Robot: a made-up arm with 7 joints. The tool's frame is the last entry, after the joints.
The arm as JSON. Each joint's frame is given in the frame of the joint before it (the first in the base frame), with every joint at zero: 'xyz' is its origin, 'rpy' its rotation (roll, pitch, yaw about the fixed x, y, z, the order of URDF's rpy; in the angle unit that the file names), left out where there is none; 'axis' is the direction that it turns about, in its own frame. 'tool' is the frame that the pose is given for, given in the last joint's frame.
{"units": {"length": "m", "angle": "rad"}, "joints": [
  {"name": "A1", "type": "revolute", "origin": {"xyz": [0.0, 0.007, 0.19], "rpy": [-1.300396, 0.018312, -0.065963]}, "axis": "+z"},
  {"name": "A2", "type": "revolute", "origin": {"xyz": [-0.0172, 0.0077, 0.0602], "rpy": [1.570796, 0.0, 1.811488]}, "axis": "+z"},
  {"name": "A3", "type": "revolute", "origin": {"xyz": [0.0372, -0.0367, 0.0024], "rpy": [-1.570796, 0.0, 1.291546]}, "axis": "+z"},
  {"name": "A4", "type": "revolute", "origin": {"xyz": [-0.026, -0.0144, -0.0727], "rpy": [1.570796, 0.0, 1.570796]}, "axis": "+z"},
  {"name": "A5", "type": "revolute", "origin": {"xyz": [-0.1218, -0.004, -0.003], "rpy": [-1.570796, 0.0, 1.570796]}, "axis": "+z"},
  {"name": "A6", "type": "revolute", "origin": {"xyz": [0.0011, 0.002, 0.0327], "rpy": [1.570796, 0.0, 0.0]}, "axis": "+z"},
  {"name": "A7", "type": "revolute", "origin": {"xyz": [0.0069, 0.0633, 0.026], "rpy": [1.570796, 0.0, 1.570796]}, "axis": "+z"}
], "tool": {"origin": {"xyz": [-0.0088, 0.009, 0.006], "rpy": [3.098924, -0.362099, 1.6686]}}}
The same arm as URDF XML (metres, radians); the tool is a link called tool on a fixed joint. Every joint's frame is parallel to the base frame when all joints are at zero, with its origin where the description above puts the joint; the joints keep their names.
<robot name="arm">
<link name="base"/>
<link name="link1"/>
<link name="link2"/>
<link name="link3"/>
<link name="link4"/>
<link name="link5"/>
<link name="link6"/>
<link name="link7"/>
<link name="tool"/>
<joint name="A1" type="continuous"><parent link="base"/><child link="link1"/><origin xyz="0.0000 0.0070 0.1900"/><axis xyz="0.068403 0.961235 0.26711"/></joint>
<joint name="A2" type="continuous"><parent link="link1"/><child link="link2"/><origin xyz="-0.0130 0.0611 0.0090"/><axis xyz="0.968889 -0.0002 -0.247497"/></joint>
<joint name="A3" type="continuous"><parent link="link2"/><child link="link3"/><origin xyz="-0.0090 -0.0250 -0.0450"/><axis xyz="0.247497 -0.0001 0.968889"/></joint>
<joint name="A4" type="continuous"><parent link="link3"/><child link="link4"/><origin xyz="-0.0040 -0.0260 -0.0740"/><axis xyz="0.0002 1 0"/></joint>
<joint name="A5" type="continuous"><parent link="link4"/><child link="link5"/><origin xyz="0.1170 -0.0030 -0.0340"/><axis xyz="0.968889 -0.0002 -0.247497"/></joint>
<joint name="A6" type="continuous"><parent link="link5"/><child link="link6"/><origin xyz="0.0320 -0.0020 -0.0070"/><axis xyz="0.0002 1 0"/></joint>
<joint name="A7" type="continuous"><parent link="link6"/><child link="link7"/><origin xyz="0.0630 0.0260 -0.0090"/><axis xyz="0.247497 -0.0001 0.968889"/></joint>
<joint name="tool_fixed" type="fixed"><parent link="link7"/><child link="tool"/><origin xyz="-0.0070 0.0090 0.0080" rpy="-2.9165 -0.3745 1.5715"/></joint>
</robot>

